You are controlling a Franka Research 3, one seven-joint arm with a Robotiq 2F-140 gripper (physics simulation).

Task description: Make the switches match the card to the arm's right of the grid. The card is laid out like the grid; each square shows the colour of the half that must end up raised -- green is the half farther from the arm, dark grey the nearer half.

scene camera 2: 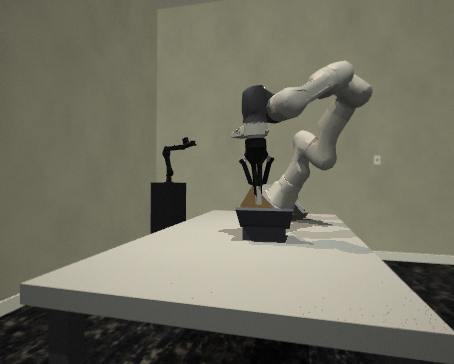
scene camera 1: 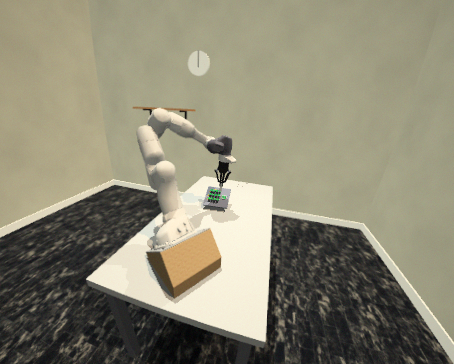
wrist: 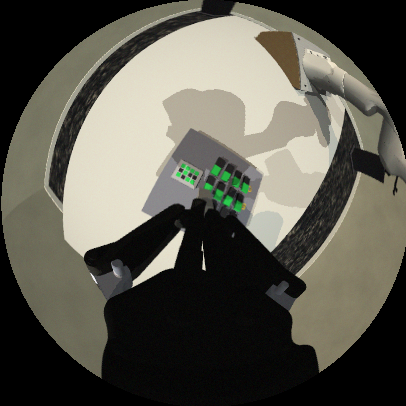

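Note:
A grey panel (scene camera 1: 223,204) (scene camera 2: 264,210) (wrist: 165,192) stands on the table, its face tilted. In the wrist view a grid of green and dark grey rocker switches (wrist: 227,185) is on its right part. The light card (wrist: 187,174) with green and dark squares is beside the grid. My gripper (scene camera 1: 221,186) (scene camera 2: 258,200) (wrist: 201,196) is shut and empty, its tips low over or at the panel, at the grid's row nearest the wrist camera. The fingers hide part of that row. Whether the tips touch a switch I cannot tell.
A brown wedge-shaped block (scene camera 1: 192,262) (wrist: 282,52) stands on the white table (scene camera 1: 240,280) (scene camera 2: 200,275) (wrist: 115,125) near the arm's base. In the second scene view a small black arm (scene camera 2: 169,160) stands on a dark pedestal (scene camera 2: 168,207) beyond the table.

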